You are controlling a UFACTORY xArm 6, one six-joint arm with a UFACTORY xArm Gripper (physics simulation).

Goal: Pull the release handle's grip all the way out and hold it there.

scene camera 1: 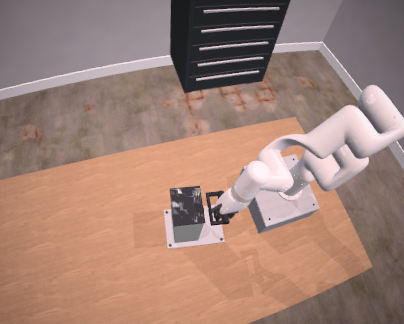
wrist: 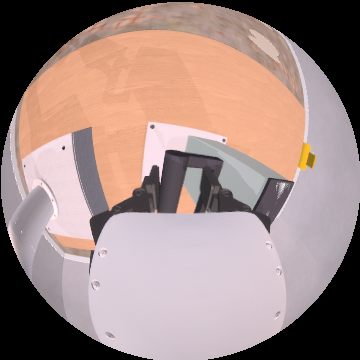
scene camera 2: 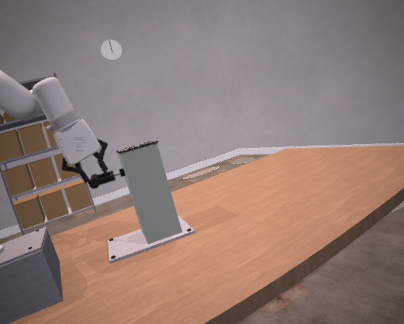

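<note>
The release handle (scene camera 1: pixel 209 202) (scene camera 2: pixel 103 178) (wrist: pixel 172 177) is a black rectangular loop with a thick round grip bar, standing off the side of a grey-green column (scene camera 1: pixel 187 234) (scene camera 2: pixel 152 195) (wrist: pixel 227 162) near its dark top. A short light rod shows between the handle and the column in scene camera 2. The column stands upright on a white base plate (scene camera 1: pixel 214 237) (scene camera 2: pixel 122 248) (wrist: pixel 155 142). My gripper (scene camera 1: pixel 217 212) (scene camera 2: pixel 98 175) (wrist: pixel 180 176) is shut on the handle, one finger outside the grip bar and the other against the loop's column-side bar. The lower finger contact is partly hidden.
My arm's grey pedestal (scene camera 1: pixel 265 220) (scene camera 2: pixel 30 275) (wrist: pixel 45 170) stands on the wooden table (scene camera 1: pixel 90 215) (scene camera 2: pixel 280 210) (wrist: pixel 225 85), on the side the handle faces. A black drawer cabinet (scene camera 1: pixel 182 50) stands on the floor beyond the table. A shelf rack (scene camera 2: pixel 31 158) with brown boxes stands behind the arm.
</note>
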